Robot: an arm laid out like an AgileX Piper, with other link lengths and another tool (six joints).
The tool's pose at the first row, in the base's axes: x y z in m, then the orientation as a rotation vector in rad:
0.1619 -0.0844 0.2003 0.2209 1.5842 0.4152
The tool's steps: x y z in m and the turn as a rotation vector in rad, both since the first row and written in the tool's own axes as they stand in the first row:
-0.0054 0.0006 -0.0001 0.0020 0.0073 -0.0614
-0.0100 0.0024 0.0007 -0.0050 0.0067 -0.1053
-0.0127 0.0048 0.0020 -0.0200 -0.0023 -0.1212
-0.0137 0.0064 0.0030 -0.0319 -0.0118 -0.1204
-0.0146 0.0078 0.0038 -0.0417 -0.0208 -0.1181
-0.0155 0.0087 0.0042 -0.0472 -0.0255 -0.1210
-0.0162 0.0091 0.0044 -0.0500 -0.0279 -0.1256
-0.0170 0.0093 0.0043 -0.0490 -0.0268 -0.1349
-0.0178 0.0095 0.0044 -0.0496 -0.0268 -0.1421
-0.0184 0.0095 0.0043 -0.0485 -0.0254 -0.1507
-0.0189 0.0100 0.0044 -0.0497 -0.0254 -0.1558
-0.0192 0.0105 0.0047 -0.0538 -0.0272 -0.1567
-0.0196 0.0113 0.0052 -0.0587 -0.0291 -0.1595
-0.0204 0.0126 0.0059 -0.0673 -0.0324 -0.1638
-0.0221 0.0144 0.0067 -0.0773 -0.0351 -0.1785
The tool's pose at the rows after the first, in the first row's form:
0.1621 -0.0860 0.2055 0.1720 1.5945 0.3671
0.1629 -0.0860 0.2104 0.1317 1.5935 0.3383
0.1641 -0.0847 0.2138 0.1093 1.5814 0.3362
0.1650 -0.0835 0.2154 0.1027 1.5692 0.3446
0.1657 -0.0825 0.2167 0.0988 1.5580 0.3526
0.1661 -0.0820 0.2179 0.0933 1.5521 0.3539
0.1663 -0.0818 0.2187 0.0879 1.5492 0.3521
0.1662 -0.0820 0.2195 0.0811 1.5506 0.3443
0.1663 -0.0821 0.2203 0.0750 1.5506 0.3391
0.1662 -0.0823 0.2209 0.0687 1.5523 0.3318
0.1663 -0.0821 0.2216 0.0638 1.5521 0.3288
0.1666 -0.0817 0.2220 0.0603 1.5493 0.3310
0.1670 -0.0811 0.2227 0.0548 1.5463 0.3323
0.1676 -0.0801 0.2239 0.0455 1.5409 0.3351
0.1683 -0.0790 0.2262 0.0269 1.5358 0.3310

